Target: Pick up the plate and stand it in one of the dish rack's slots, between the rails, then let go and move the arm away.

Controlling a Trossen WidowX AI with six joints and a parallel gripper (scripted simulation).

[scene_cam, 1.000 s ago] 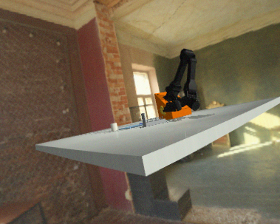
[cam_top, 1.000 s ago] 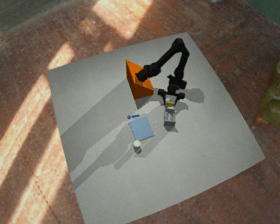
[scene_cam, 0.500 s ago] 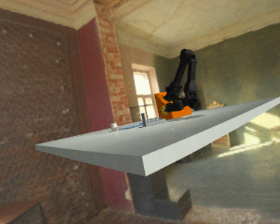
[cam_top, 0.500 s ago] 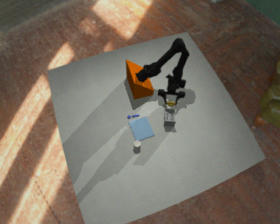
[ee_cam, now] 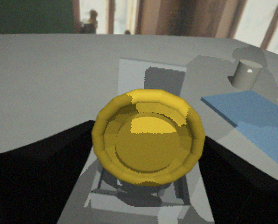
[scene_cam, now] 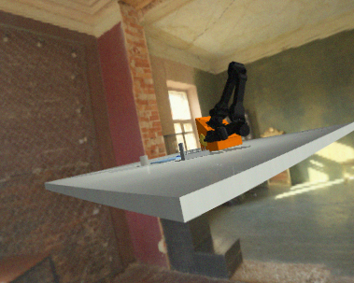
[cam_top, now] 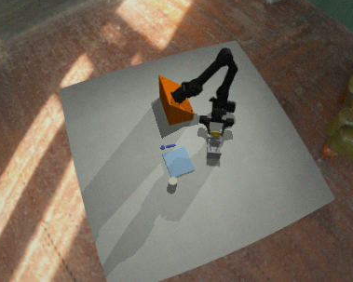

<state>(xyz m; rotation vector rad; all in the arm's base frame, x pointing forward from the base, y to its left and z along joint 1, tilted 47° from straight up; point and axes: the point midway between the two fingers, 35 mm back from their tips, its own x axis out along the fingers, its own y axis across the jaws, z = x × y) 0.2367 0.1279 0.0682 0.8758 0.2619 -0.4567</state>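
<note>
Right now the grey dish rack is 4 cm below my gripper tip, 4 cm ahead of it and 2 cm to the right of it. Round my gripper tip: blue spoon 26 cm to the right, 7 cm behind, 6 cm below; yellow plate 1 cm behind; small white cup 31 cm to the right, 14 cm ahead, 4 cm below.
</note>
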